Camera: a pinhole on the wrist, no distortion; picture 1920 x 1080 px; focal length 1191.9 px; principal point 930.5 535.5 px. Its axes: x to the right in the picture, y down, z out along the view. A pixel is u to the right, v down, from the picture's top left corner.
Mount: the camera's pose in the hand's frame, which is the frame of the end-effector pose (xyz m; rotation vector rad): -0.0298 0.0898 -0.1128 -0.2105 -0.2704 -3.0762
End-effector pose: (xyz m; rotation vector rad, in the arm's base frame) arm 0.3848 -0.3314 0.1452 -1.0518 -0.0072 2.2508
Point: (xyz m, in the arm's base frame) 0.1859 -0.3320 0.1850
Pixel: 693 716
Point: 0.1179 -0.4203 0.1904
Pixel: 800 326
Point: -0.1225 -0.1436 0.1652
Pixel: 331 693
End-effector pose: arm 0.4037 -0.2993 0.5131 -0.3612 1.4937 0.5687
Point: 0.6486 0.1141 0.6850
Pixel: 1279 449
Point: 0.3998 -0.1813 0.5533
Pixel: 1057 650
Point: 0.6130 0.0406 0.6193
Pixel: 1173 530
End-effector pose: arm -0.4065 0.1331 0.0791 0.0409 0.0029 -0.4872
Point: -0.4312 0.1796 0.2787
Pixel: 1180 960
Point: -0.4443 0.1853 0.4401
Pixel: 1195 869
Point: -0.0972 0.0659 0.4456
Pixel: 326 747
